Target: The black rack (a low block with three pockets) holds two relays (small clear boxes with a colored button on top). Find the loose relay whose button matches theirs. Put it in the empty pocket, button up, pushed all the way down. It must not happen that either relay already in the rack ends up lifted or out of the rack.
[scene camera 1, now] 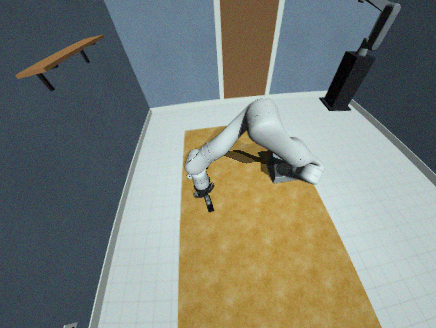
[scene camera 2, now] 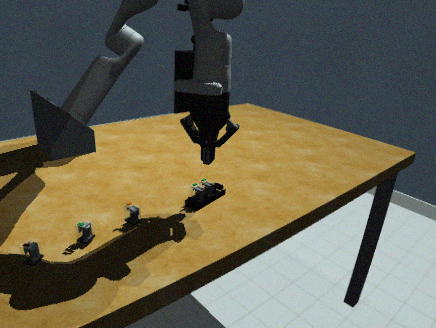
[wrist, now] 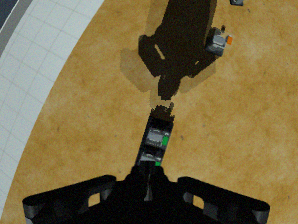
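Visible: my gripper (scene camera 2: 207, 163) (wrist: 147, 170).
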